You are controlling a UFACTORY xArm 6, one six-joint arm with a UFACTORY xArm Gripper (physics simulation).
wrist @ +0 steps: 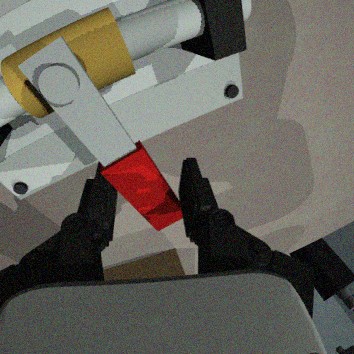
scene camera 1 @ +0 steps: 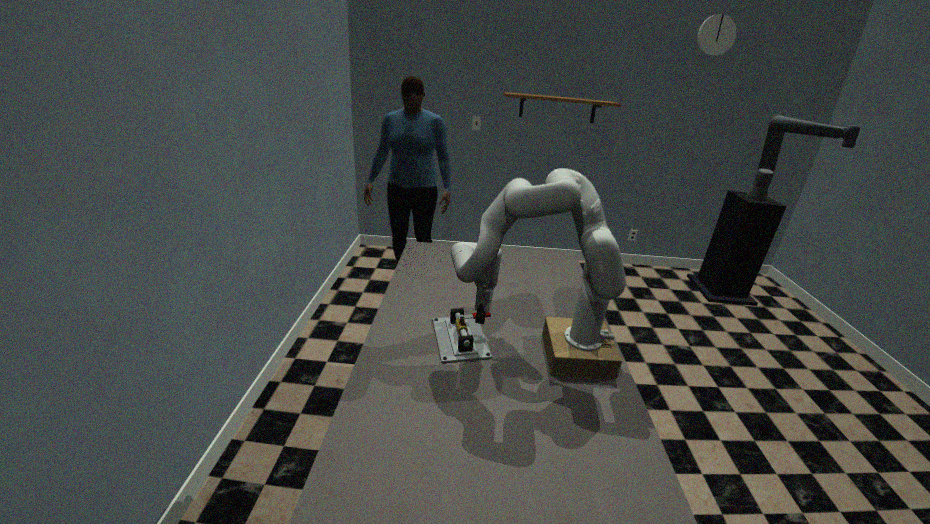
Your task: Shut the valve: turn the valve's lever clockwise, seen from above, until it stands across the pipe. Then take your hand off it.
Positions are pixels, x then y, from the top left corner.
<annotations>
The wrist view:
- my gripper: 148, 174
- light grey base plate: 152, 110
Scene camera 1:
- light grey base plate: 446, 352
</annotations>
